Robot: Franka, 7 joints.
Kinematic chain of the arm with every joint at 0, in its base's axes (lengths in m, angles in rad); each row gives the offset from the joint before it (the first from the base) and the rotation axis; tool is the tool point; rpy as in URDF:
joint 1: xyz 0 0 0.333 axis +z
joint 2: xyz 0 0 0 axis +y
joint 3: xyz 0 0 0.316 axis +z
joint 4: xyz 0.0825 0 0 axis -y
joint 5: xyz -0.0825 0 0.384 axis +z
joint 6: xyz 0 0 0 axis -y
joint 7: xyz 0.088 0 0 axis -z
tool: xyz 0 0 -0.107 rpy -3.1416 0 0
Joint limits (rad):
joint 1: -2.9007..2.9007
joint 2: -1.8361..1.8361
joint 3: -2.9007..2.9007
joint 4: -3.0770..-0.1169
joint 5: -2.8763..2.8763
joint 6: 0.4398..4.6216
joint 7: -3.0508..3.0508
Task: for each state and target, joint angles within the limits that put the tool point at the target. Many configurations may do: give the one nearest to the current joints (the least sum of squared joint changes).
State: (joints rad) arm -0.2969 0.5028 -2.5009 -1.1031 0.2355 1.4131 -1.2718
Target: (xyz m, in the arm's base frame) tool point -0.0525 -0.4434 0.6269
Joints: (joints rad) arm -0.0384 0.6449 -2.0788 -1.7055 0.2811 1.1169 -1.2718
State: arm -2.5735 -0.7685 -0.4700 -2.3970 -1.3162 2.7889 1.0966
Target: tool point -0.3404 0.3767 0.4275
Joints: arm -2.9007 -0.3210 -1.0857 -2.3474 -1.2978 2.6037 1.0966
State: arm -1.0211 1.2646 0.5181 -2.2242 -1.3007 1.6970 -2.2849
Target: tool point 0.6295 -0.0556 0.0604
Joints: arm -0.7517 1.1624 0.8338 -1.6456 -1.3999 1.9145 -2.2849
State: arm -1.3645 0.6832 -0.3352 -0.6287 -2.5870 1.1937 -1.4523
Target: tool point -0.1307 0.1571 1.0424
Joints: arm -1.2068 -0.1680 -0.3252 -0.1521 -2.4731 0.9353 -1.4523
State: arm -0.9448 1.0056 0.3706 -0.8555 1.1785 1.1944 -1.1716
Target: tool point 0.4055 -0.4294 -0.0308
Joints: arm -1.1069 1.4182 0.1199 -1.1547 1.0624 1.1725 -1.1716
